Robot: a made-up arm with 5 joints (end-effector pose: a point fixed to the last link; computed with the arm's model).
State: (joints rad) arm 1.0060 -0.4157 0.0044 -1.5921 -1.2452
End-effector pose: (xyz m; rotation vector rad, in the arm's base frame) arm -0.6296 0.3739 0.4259 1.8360 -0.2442 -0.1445
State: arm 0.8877 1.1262 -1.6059 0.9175 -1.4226
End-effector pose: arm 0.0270 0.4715 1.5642 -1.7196 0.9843 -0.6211
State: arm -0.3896 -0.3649 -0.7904 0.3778 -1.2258
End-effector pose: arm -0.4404 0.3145 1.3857 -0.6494 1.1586 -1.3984
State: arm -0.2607 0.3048 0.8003 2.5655 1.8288
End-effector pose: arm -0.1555 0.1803 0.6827 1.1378 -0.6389 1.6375
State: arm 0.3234 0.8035 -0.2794 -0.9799 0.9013
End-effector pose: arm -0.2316 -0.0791 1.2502 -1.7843 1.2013 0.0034
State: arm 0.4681 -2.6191 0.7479 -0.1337 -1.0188
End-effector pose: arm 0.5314 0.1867 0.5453 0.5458 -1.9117 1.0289
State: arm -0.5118 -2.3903 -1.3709 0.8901 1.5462
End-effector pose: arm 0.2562 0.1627 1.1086 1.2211 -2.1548 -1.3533
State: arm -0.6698 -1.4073 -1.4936 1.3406 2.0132
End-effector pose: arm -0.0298 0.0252 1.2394 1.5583 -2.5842 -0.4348
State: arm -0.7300 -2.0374 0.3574 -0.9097 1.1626
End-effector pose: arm 0.0454 0.2854 1.3004 -1.1812 -2.5265 1.0233
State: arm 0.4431 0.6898 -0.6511 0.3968 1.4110
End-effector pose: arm -0.3677 -0.1712 0.9714 0.3345 1.3009 0.4561
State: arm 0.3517 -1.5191 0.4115 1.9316 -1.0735
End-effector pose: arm 0.1691 0.7301 0.6293 0.0309 0.4679 3.0334
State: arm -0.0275 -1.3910 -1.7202 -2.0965 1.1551
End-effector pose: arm -0.5480 0.3160 1.0561 0.5426 1.5555 -0.1245
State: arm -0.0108 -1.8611 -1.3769 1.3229 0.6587
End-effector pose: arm 0.0461 0.6038 1.0491 1.8022 -1.6739 -1.2510
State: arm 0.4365 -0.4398 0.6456 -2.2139 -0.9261
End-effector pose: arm -0.5979 0.3775 0.4801 1.4103 -0.6682 -0.6454
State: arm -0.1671 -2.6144 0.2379 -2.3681 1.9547
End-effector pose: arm 0.1578 0.2372 1.2436 -1.5420 -1.4422 0.3470
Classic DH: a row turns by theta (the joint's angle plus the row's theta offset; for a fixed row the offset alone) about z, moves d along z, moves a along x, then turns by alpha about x. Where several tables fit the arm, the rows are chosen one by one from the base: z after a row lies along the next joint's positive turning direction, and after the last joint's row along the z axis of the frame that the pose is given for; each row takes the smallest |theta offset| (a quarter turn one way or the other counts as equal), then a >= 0, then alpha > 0; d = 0 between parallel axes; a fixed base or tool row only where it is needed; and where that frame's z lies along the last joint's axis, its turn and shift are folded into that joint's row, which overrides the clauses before.
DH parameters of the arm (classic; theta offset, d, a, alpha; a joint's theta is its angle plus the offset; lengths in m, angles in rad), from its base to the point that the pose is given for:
base (fixed): 1.4887 0.7705 0.0921 -1.4797
joint 1: 0.0835 0.052 0.0335 1.3969
joint 2: 0.0476 0.1157 -0.214 -1.4514
joint 3: 1.4644 0.187 0.0221 -2.296
joint 4: 0.0523 -0.3481 0.15 -0.8775
joint 5: 0.5557 -0.3823 -0.2136 -0.5681
tool (fixed): -2.0464 0.3339 0 0

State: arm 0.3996 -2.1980 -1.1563 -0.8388 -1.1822
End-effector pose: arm 0.2903 0.7636 1.1099 -0.6724 1.6698 -2.3100
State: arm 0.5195 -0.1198 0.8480 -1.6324 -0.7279
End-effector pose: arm -0.6127 0.0993 0.5170 1.6194 -0.2659 0.0963
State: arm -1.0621 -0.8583 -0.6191 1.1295 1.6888
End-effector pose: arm -0.1271 0.2843 1.0712 2.4635 -0.8512 -0.5515
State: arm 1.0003 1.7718 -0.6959 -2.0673 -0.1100
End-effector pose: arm -0.0777 0.3147 1.2948 1.7316 0.7950 -1.2138
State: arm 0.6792 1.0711 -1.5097 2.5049 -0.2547
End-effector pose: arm -0.1902 0.1045 1.4752 1.1133 1.2029 -1.1674
